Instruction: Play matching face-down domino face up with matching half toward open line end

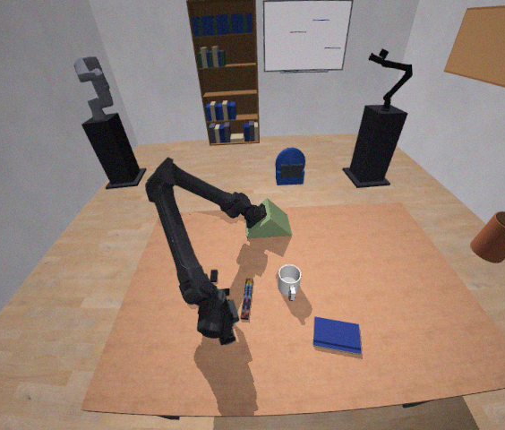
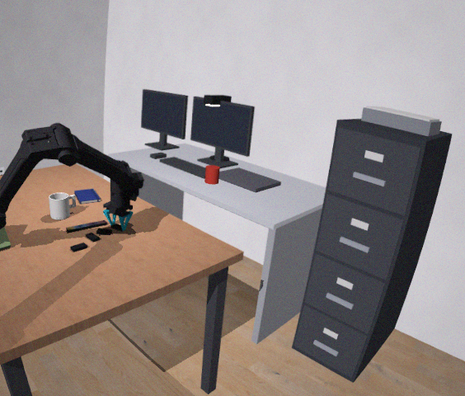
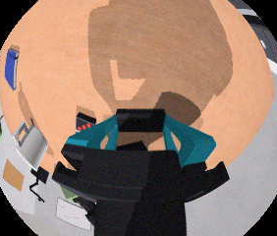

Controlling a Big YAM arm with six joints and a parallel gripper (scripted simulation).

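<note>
The domino lies right at my hand. The rest, counted from my hand: blue book 8 cm ahead, 38 cm to the left.
</note>
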